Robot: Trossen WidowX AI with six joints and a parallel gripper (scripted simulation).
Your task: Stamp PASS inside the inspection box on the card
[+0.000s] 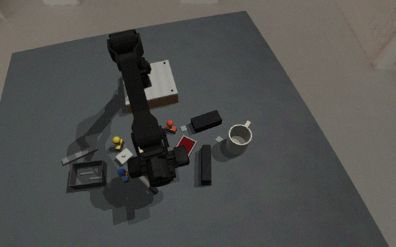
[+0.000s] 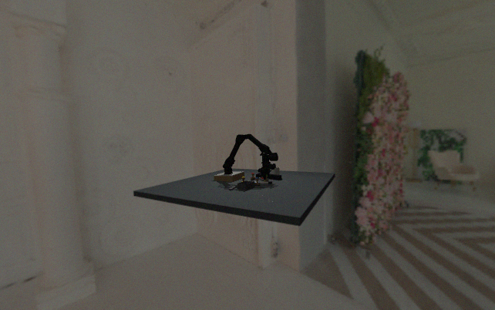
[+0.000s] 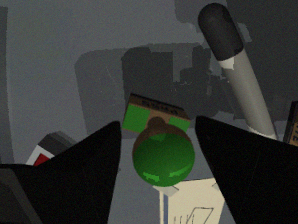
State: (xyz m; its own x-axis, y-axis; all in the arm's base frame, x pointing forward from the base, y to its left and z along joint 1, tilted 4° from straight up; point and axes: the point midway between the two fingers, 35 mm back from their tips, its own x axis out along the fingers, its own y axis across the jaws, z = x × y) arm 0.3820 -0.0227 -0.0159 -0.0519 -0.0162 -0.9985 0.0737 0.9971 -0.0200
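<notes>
Right now the red ink pad is 60 mm behind my gripper tip, 100 mm to the left of it and 20 mm below it. Round my gripper tip: green-knobbed stamp: 10 mm below; then white marker: 20 mm ahead, 60 mm to the right, 20 mm below; then blue stamp: 30 mm behind, 130 mm to the right, 10 mm below.
</notes>
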